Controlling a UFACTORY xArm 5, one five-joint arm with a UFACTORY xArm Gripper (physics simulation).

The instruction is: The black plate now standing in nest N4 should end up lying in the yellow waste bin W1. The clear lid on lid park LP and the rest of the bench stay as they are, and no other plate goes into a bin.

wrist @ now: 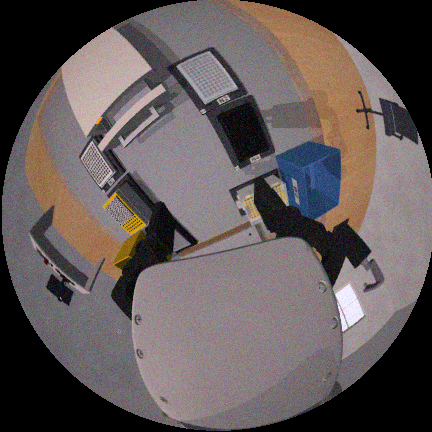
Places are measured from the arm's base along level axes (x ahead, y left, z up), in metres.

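Pixels of known places: gripper, between the fingertips: [210, 200].
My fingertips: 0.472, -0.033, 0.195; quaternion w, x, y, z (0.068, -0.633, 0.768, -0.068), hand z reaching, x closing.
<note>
Behind a point stands the place of what it marks, as x, y, z.
The black plate [243, 127] {0.513, -0.142, -0.008} stands in its dark nest N4 [270, 146] {0.444, -0.200, -0.021}, above the middle of the wrist view, with a white label at its near edge. My gripper [210, 200] {0.472, -0.033, 0.195} is open and empty over the bench between the two rows of nests. Its right fingertip is nearer the black plate in view, apart from it. The yellow waste bin W1 [128, 249] {0.358, 0.319, 0.055} is at the lower left, partly hidden behind the left finger. A clear cover [276, 183] {0.364, -0.169, 0.037} with yellow perforated parts showing is in a dark frame by the right finger; I cannot tell whether this is lid park LP.
A blue bin [310, 177] {0.301, -0.336, -0.029} stands right of the black plate. A white plate [207, 76] {0.657, -0.114, -0.007} adjoins N4 at the top. A second white plate [98, 165] {0.622, 0.244, -0.009} and a yellow plate [122, 213] {0.468, 0.227, 0.043} are at the left. A beige machine [102, 72] with a protruding handle stands at the upper left.
</note>
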